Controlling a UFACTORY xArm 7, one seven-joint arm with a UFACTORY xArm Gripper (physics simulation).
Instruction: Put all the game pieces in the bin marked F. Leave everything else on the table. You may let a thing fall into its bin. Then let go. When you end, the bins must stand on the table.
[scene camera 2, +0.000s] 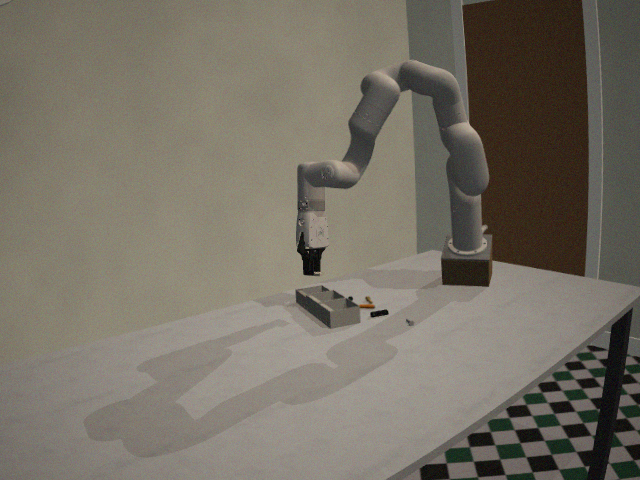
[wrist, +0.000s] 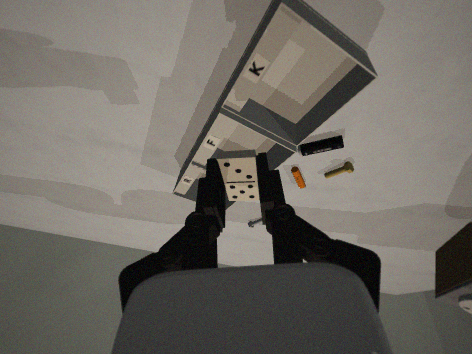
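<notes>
My gripper (scene camera 2: 311, 274), visible also in the wrist view (wrist: 239, 169). Cream domino (wrist: 238, 168). Grey three-part tray (scene camera 2: 334, 310).
</notes>
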